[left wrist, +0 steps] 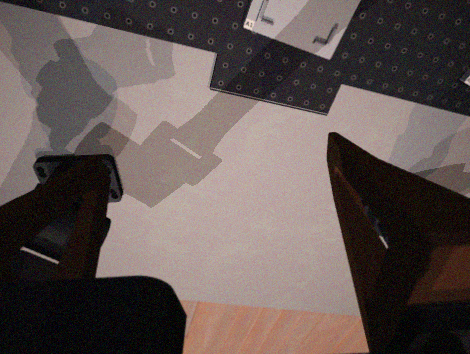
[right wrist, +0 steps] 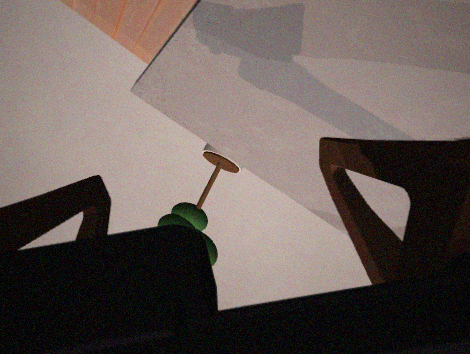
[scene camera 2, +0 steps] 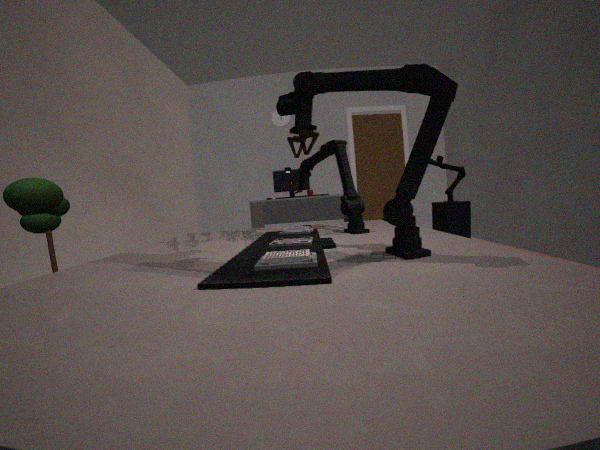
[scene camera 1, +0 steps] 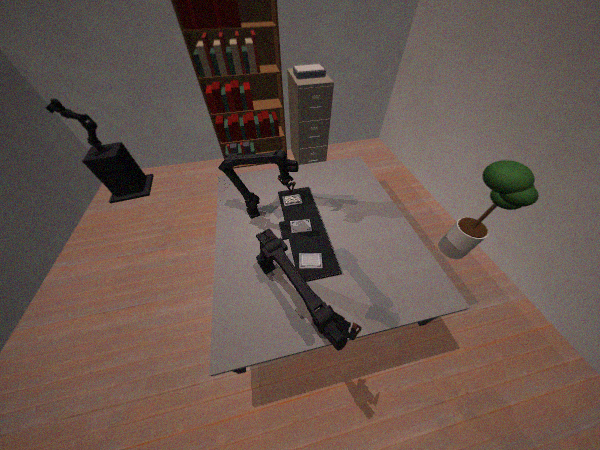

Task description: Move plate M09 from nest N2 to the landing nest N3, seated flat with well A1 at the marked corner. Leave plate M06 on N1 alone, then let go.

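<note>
A pale well plate [scene camera 1: 292, 200] [scene camera 2: 287, 257] sits at the far end of the black board [scene camera 1: 322, 240] [scene camera 2: 240, 270] [left wrist: 280, 85] in scene camera 1. Another pale plate [scene camera 1: 310, 260] [scene camera 2: 296, 229] sits at its near end. Plate labels are unreadable, so I cannot tell which is M09. The middle nest [scene camera 1: 300, 225] [scene camera 2: 291, 241] [left wrist: 300, 30] has corner brackets and an A1 mark; the visible part holds no plate. My left gripper [scene camera 1: 291, 187] [scene camera 2: 302, 150] [left wrist: 212, 156] is open and empty, high above the board. My right gripper [scene camera 1: 355, 330] [right wrist: 213, 169] is open and empty, far from the plates.
The grey table [scene camera 1: 390, 250] carries both arms and the board. A small tab of the board juts out beside the middle nest. A potted plant [scene camera 1: 462, 237] [right wrist: 220, 161], a bookshelf [scene camera 1: 281, 75] and a filing cabinet [scene camera 1: 311, 115] stand beyond the table.
</note>
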